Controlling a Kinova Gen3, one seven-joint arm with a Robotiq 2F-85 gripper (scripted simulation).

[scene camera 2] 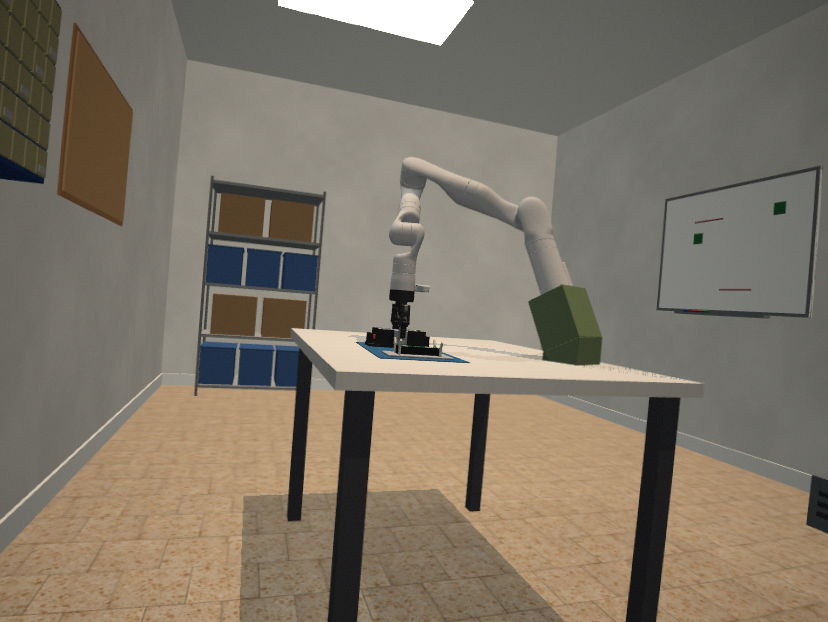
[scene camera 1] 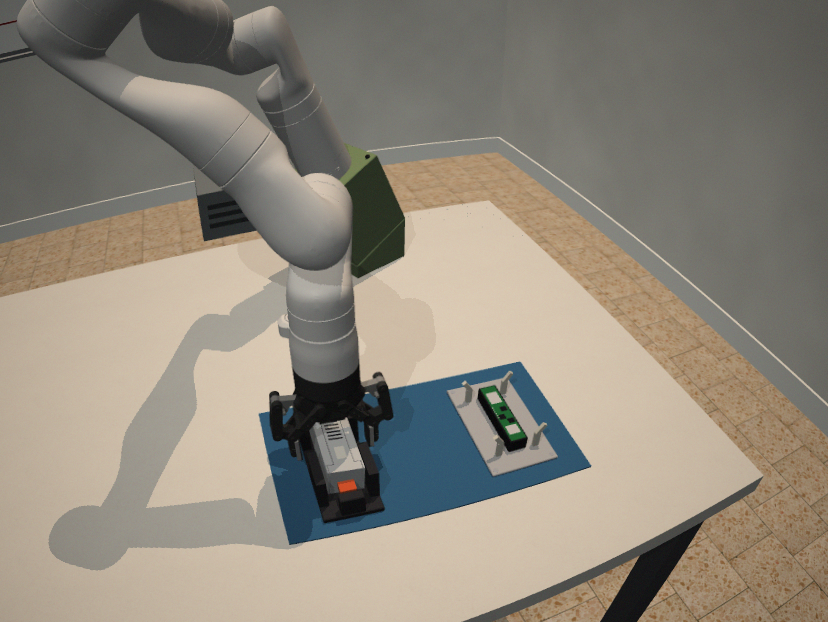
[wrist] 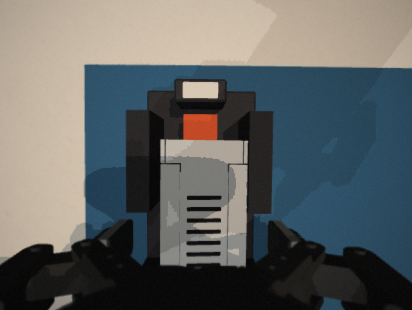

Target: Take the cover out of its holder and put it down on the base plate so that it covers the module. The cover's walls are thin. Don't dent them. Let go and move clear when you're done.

Labels:
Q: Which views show the gripper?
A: Scene camera 2, scene camera 1 and the wrist view: all of them.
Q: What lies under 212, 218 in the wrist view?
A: A grey cover.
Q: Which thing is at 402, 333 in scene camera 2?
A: The gripper.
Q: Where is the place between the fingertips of the gripper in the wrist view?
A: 200, 235

